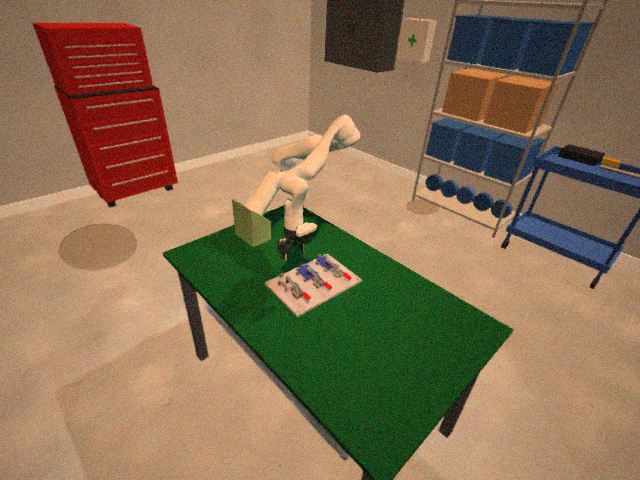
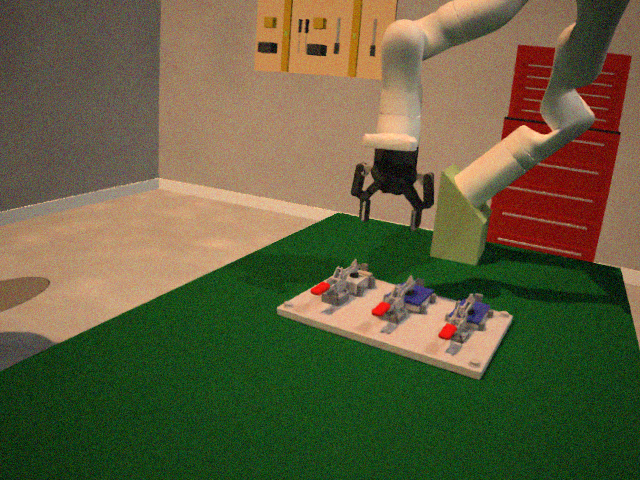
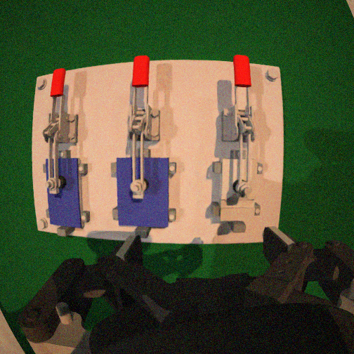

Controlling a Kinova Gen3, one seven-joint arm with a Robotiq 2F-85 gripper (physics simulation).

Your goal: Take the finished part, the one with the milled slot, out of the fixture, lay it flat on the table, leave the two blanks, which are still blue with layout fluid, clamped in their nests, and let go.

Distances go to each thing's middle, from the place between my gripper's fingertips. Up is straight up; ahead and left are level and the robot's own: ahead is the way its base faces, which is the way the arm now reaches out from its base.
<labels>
Right now my hand is 11 cm above the finished part (image 3: 231,209), 5 cm to the left of it and 2 cm short of it. The rest, counted from my hand: fixture plate (image 2: 416,337) 14 cm below, 6 cm to the left, 6 cm ahead.
</labels>
